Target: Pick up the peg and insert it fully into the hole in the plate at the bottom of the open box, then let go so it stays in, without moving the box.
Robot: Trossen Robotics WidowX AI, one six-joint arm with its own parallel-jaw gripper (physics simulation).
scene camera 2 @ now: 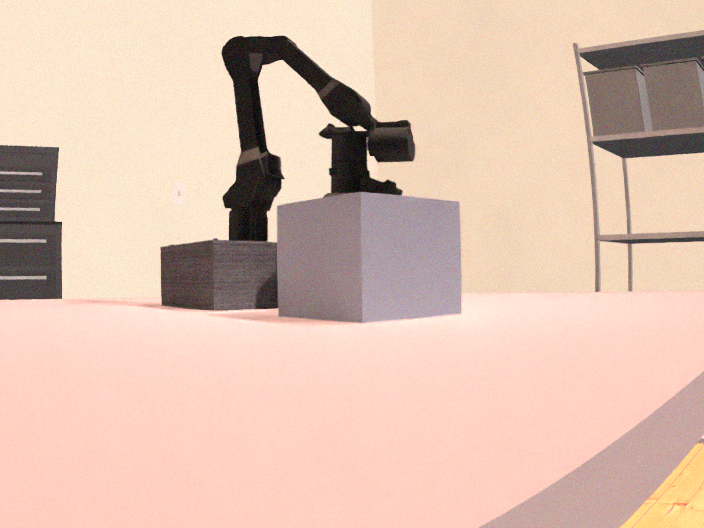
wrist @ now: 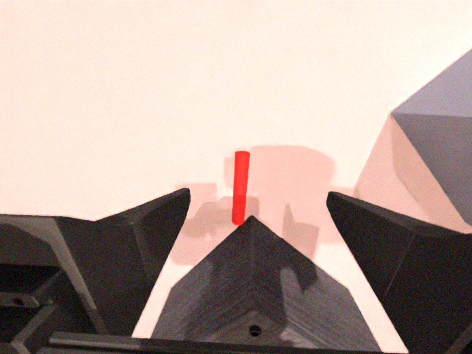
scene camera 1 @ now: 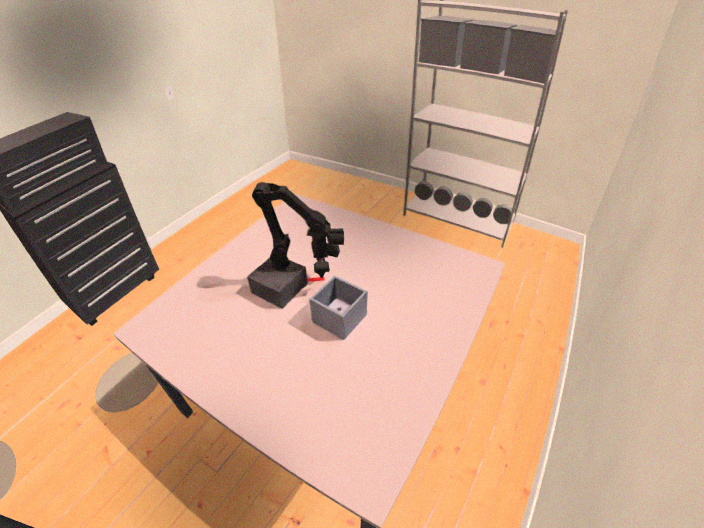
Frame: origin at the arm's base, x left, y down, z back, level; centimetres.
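Seen in the pictures: gripper, fingertip midpoint: (wrist: pixel 257 196); arm's base at its link origin: (scene camera 2: pixel 247 245) (scene camera 1: pixel 280 265).
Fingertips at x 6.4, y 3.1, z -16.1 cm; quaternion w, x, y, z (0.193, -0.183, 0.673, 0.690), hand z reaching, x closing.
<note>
Offsets run from my fingertips to a thing's middle. "*": to the spot under its first point. Level surfaces: height alone.
A red peg @[dx -0.2, dy +6.1, dz +3.1 cm] (scene camera 1: pixel 315 279) (wrist: pixel 241 187) lies flat on the table, beside the corner of the arm's base; in the wrist view it shows between the two fingers, nearer the left one. My gripper (scene camera 1: pixel 322 276) (wrist: pixel 257 196) points down, open and empty, above the table by the peg. Its exact height over the peg is hard to tell. The open grey-blue box @[dx -17.0, dy -0.1, dz -16.1 cm] (scene camera 1: pixel 328 319) (scene camera 2: pixel 410 258) (wrist: pixel 440 90) stands beside the peg. The plate @[dx -17.0, dy +3.4, dz -16.1 cm] (scene camera 1: pixel 344 304) with a dark hole @[* dx -16.3, dy +2.1, dz -15.8 cm] (scene camera 1: pixel 339 309) shows at the box's bottom. In scene camera 2 the box hides the fingertips and the peg.
The arm's dark block base (scene camera 1: pixel 278 282) (scene camera 2: pixel 187 275) (wrist: pixel 252 280) stands close to the peg and the box on the pink table @[dy +6.8 cm] (scene camera 1: pixel 363 397) (scene camera 2: pixel 284 409). A shelf rack (scene camera 1: pixel 410 130) and a dark drawer cabinet (scene camera 1: pixel 85 227) stand off the table.
</note>
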